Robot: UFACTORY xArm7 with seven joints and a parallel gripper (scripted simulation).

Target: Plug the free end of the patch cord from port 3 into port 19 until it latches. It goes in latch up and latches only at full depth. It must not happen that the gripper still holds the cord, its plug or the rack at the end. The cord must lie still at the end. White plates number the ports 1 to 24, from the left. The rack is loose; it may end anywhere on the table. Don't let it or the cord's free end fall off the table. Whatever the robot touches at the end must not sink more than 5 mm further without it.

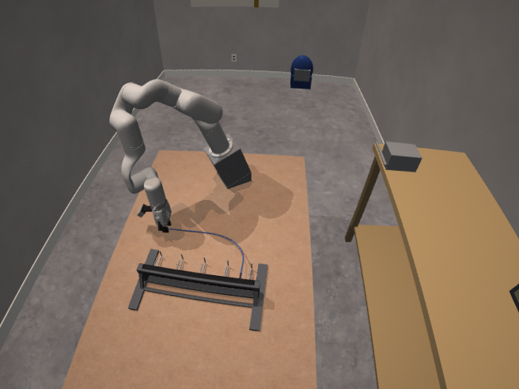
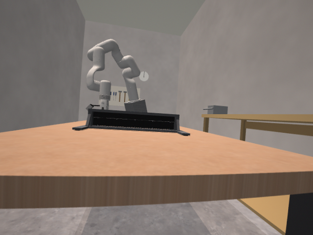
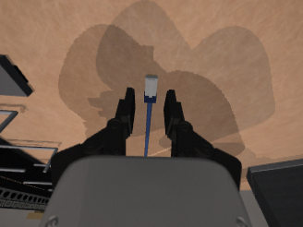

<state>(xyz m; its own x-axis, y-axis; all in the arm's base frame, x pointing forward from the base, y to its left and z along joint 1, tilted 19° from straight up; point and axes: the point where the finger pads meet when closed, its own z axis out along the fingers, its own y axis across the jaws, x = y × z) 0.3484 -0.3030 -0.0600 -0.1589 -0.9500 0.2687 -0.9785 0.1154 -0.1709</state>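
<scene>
The cord end is 20 mm to the right of my hand and 20 mm below it.
</scene>
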